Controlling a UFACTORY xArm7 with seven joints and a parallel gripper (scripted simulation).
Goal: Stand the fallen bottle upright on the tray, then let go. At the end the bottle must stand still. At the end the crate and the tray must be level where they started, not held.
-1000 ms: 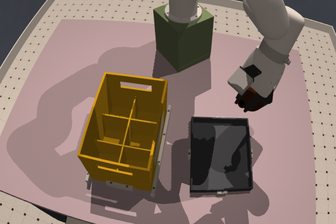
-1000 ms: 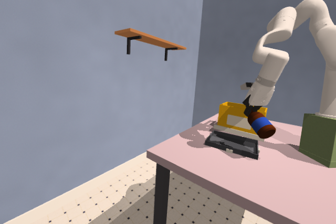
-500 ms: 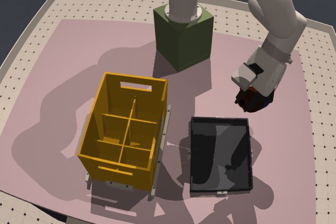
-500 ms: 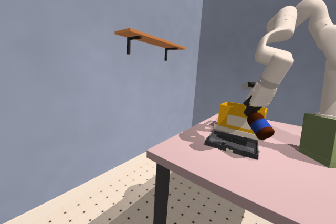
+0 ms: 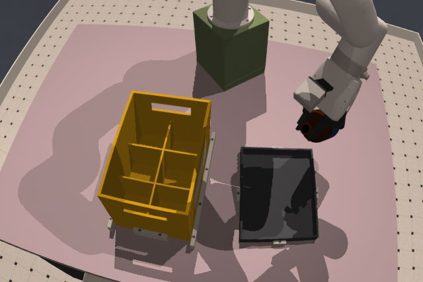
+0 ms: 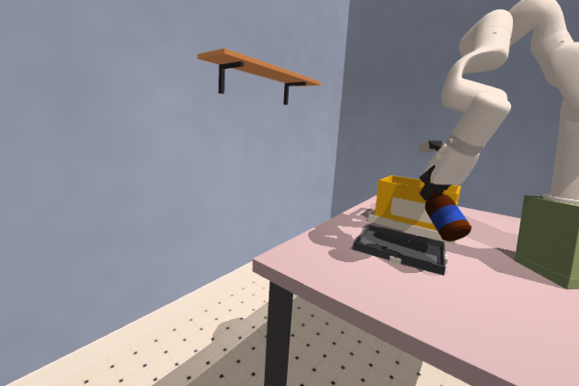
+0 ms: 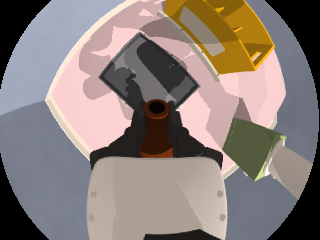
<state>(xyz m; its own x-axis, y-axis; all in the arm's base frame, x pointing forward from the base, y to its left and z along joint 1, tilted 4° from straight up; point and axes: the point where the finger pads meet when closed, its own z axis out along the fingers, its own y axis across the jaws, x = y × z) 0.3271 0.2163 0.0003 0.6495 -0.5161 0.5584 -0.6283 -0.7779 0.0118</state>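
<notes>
Right now the brown bottle is 3 cm behind my hand, 3 cm to the left of it and 4 cm below it. From my hand the other things lie so: dark tray 7 cm ahead, 2 cm to the right, 19 cm below; yellow crate 9 cm ahead, 30 cm to the right, 12 cm below.
</notes>
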